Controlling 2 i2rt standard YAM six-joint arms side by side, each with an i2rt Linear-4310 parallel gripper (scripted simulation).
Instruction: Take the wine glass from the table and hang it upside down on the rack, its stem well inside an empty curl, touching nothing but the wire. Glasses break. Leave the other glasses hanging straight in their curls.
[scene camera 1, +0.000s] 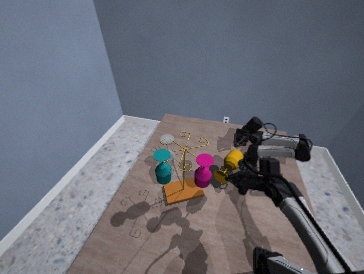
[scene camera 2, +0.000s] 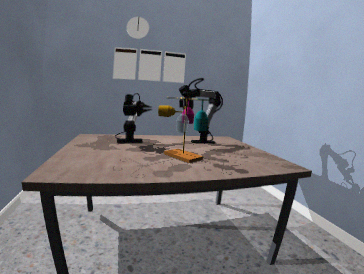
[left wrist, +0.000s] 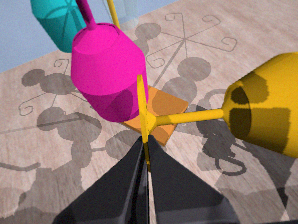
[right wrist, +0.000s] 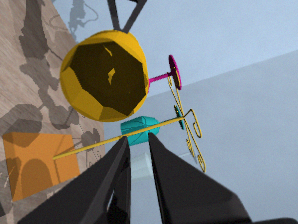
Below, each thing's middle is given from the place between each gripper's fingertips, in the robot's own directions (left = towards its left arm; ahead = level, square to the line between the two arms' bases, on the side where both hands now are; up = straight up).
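Scene:
From my left hand, the yellow wine glass (right wrist: 105, 78) is 8 cm to the right and 2 cm below. The teal glass (right wrist: 141, 122) is 30 cm ahead of my left hand and 1 cm above it, while the wire rack (scene camera 1: 183, 190) is 21 cm ahead of my left hand, 6 cm to the right of it and 10 cm below it. Going by its middle, the wire rack is nearer to my left hand than to my right hand.
My right hand is 16 cm to the right of the yellow wine glass, 4 cm short of it and 1 cm above it. Counted from my right hand, the teal glass is 24 cm to the left, 34 cm ahead and 1 cm above, and the wire rack is 18 cm to the left, 25 cm ahead and 9 cm below.

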